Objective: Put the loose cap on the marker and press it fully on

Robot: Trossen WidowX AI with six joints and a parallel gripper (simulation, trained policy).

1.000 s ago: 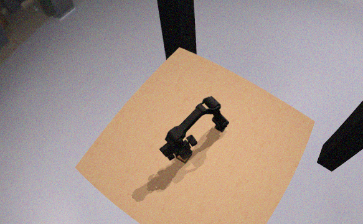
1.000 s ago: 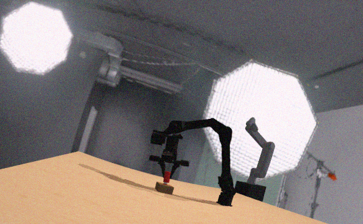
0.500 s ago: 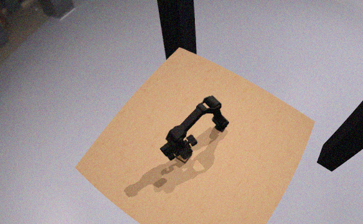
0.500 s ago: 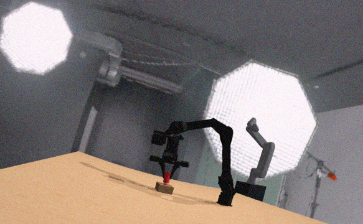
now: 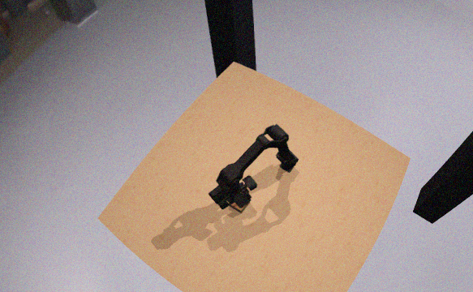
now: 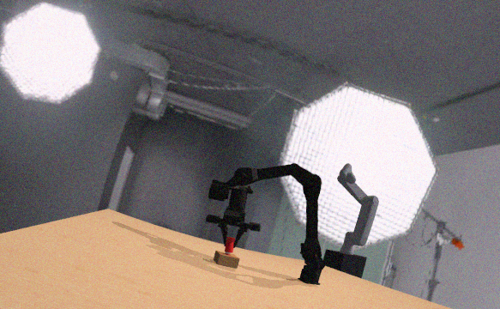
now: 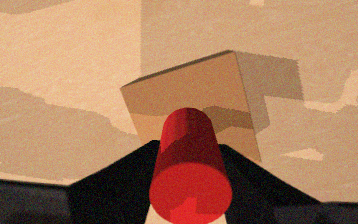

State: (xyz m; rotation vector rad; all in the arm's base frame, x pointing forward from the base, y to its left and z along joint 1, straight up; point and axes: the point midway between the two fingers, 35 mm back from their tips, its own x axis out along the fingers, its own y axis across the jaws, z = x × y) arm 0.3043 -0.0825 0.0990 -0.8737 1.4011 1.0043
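Now: the red cap 1 cm above my gripper tip. The rest, counted from my gripper tip: wooden holder block 5 cm below; red marker 1 cm above.
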